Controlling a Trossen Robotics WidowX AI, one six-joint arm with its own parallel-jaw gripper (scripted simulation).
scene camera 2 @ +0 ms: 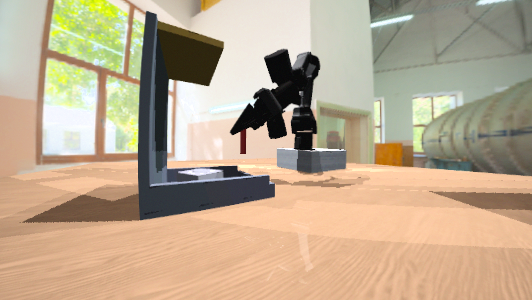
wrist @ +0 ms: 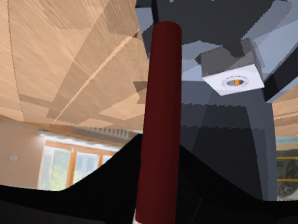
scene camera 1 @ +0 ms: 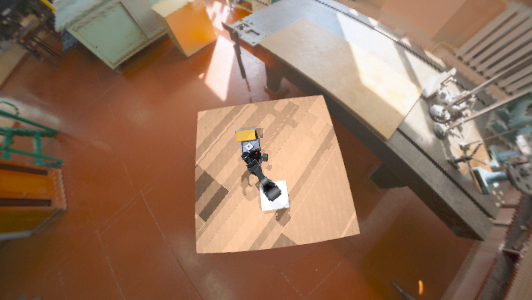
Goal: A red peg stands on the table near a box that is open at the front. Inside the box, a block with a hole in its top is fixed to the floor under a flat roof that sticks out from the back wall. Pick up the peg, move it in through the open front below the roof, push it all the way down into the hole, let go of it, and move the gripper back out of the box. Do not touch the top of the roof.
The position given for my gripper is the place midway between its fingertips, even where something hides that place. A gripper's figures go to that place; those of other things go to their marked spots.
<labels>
My gripper (wrist: 152, 142): 10 cm from the lens. A back wall (wrist: 233, 134): 24 cm from the lens.
</labels>
